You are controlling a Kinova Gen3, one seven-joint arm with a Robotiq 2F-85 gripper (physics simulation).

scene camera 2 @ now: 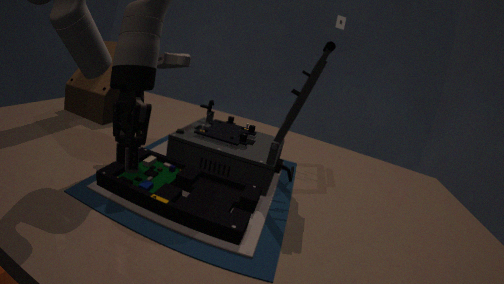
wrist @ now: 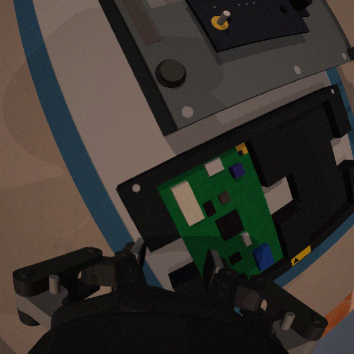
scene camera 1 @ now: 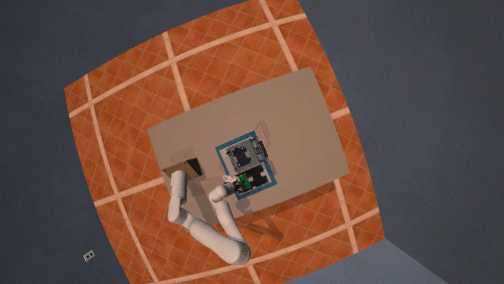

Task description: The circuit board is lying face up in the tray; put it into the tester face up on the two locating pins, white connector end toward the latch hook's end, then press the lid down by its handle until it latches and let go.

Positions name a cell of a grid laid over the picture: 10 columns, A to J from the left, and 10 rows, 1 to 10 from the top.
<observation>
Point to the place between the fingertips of my gripper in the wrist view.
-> E8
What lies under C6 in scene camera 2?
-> My gripper.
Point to a green circuit board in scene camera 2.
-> At D7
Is my gripper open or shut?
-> Part open.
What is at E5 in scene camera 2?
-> A pin plate.
</observation>
